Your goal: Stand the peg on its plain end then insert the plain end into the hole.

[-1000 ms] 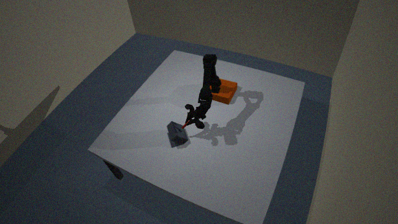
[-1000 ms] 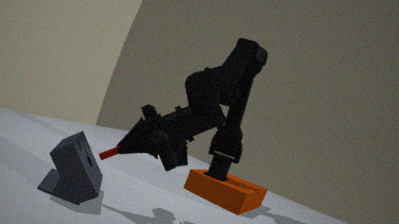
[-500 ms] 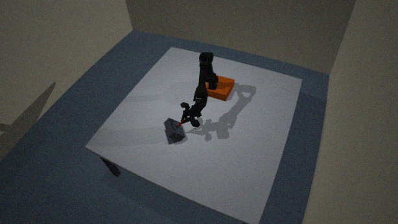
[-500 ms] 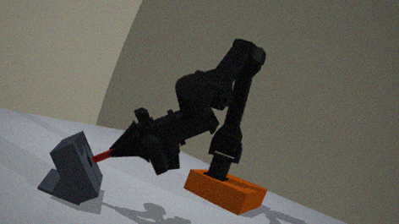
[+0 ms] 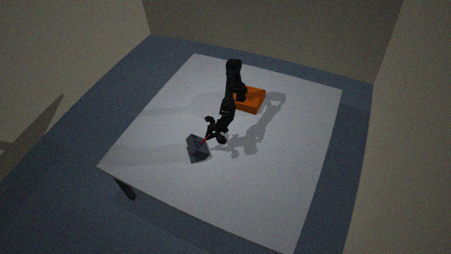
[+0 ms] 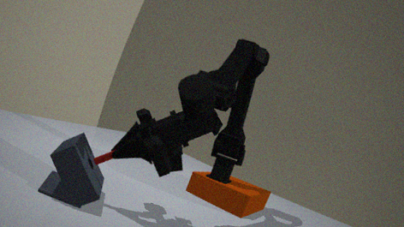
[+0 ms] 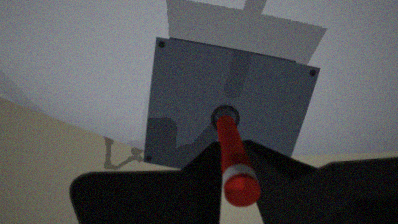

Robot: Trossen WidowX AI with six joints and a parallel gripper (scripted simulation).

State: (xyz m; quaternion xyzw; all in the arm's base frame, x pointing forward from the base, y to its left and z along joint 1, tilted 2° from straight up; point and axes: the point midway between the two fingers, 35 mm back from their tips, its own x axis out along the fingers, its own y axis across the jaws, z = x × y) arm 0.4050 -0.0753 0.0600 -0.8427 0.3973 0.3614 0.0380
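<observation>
The sloped panel is 5 cm to the right of my gripper tip, 5 cm below it and 3 cm ahead of it. Also, from my gripper tip: red peg: 1 cm to the left, 1 cm behind, 1 cm above.
</observation>
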